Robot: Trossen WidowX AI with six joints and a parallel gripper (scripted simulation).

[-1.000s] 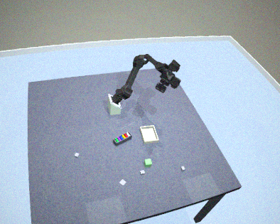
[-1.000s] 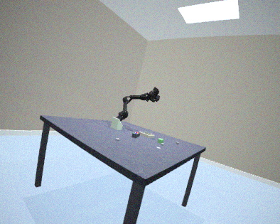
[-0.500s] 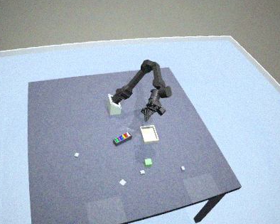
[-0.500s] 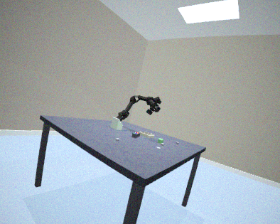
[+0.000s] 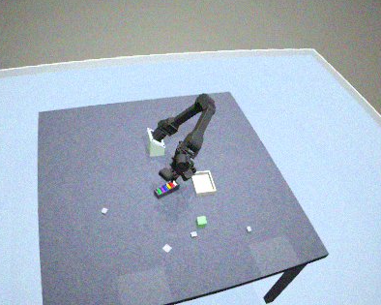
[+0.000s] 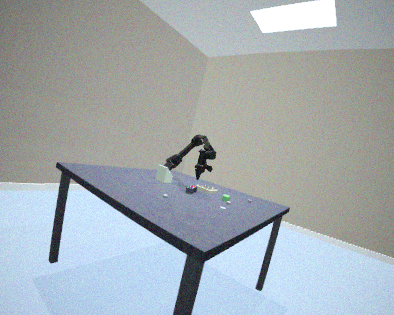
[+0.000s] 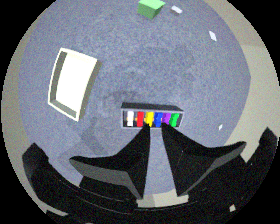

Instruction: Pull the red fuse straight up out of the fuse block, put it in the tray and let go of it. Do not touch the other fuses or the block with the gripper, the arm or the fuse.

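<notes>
My gripper tip is 170 mm to the right of the cream tray, 90 mm above it and 10 mm past it.
</notes>
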